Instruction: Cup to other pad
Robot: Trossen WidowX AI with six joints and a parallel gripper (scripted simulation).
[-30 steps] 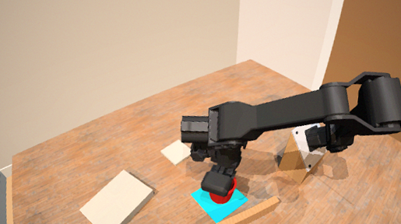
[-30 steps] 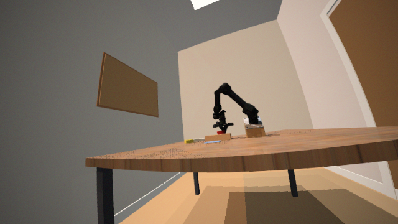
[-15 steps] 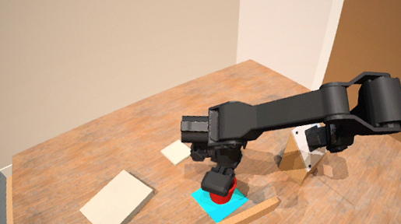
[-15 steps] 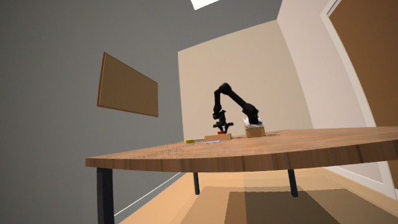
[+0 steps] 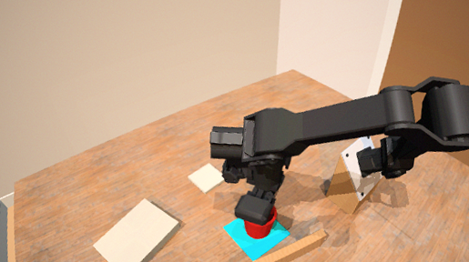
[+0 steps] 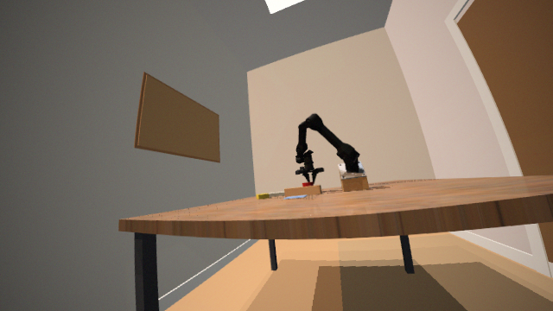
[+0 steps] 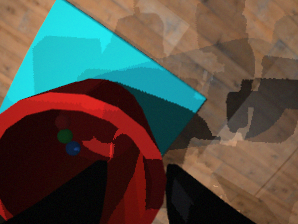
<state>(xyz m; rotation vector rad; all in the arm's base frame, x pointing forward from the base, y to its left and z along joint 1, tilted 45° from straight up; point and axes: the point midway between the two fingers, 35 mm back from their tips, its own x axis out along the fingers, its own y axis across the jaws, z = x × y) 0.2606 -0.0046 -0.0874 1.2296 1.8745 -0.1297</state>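
Now: gripper tip 2 cm short of the cup, 1 cm to the right of it and 2 cm above it. The rest, counted from my gripper tip: cyan pad: 3 cm ahead, 2 cm to the left, 7 cm below; wooden bar: 3 cm ahead, 11 cm to the left, 5 cm below; blue marble: 2 cm ahead, 4 cm to the left, 5 cm below.
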